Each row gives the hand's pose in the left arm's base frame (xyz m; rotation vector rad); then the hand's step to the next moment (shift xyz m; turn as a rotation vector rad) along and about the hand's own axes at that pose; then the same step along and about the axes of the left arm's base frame.
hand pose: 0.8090 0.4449 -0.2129 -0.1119 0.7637 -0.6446
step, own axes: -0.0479 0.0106 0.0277 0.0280 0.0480 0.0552
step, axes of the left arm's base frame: -0.0019 0.0327 0.0459 0.0765 0.0150 0.0077
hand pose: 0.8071 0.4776 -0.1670 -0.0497 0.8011 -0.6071
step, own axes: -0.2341 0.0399 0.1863 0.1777 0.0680 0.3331
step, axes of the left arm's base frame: 0.0220 0.1229 0.2748 0.3573 -0.0979 0.0995
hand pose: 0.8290 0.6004 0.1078 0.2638 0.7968 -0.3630
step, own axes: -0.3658 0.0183 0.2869 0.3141 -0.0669 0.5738
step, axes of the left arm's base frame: -0.0423 -0.0085 0.4632 0.5447 -0.3371 0.1483
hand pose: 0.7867 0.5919 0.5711 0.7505 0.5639 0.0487
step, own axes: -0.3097 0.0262 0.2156 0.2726 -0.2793 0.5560
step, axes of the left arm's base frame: -0.1515 -0.1907 0.2894 0.4677 -0.4924 0.0175
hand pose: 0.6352 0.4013 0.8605 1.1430 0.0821 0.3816
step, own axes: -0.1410 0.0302 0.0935 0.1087 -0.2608 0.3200
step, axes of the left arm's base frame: -0.1152 -0.1181 0.0481 0.2496 -0.3354 -0.0861
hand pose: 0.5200 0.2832 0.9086 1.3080 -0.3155 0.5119
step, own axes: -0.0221 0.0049 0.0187 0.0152 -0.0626 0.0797
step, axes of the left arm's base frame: -0.0201 -0.0212 -0.0024 0.0509 -0.0853 -0.0254
